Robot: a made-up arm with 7 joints.
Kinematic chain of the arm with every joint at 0, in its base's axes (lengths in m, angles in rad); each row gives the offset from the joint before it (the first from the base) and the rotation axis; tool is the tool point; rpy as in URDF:
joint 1: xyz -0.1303 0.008 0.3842 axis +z
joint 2: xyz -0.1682 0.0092 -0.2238 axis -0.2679 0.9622 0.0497
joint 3: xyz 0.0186 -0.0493 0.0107 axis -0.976 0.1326 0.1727
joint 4: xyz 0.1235 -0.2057 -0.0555 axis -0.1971 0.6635 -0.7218
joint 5: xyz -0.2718 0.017 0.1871 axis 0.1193 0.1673 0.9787
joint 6: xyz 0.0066 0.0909 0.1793 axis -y
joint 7: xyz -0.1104 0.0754 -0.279 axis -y
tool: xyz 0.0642 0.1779 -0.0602 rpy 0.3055 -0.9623 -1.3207
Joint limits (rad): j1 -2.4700..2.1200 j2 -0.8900..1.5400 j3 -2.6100..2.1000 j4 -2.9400..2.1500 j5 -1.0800..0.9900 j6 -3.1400..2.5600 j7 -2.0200..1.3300
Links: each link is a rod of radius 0.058 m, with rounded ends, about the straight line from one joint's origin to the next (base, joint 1, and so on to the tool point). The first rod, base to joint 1, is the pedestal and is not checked.
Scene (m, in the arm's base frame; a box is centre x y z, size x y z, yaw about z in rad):
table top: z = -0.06
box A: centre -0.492 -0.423 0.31 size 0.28 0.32 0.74 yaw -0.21
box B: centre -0.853 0.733 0 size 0.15 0.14 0.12 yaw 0.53
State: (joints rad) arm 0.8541 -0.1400 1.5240 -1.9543 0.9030 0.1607 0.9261
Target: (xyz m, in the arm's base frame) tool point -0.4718 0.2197 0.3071
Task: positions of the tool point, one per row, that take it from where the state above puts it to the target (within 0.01 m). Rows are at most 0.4 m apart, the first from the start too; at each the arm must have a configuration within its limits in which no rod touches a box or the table.
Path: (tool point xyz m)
1: 0.1891 -0.3837 0.7020
2: 0.0921 -0.2699 0.7209
3: 0.0489 -0.1440 0.6897
4: -0.2932 -0.1717 0.6196
5: -0.4879 -0.0016 0.4618
6: -0.4718 0.2197 0.3071

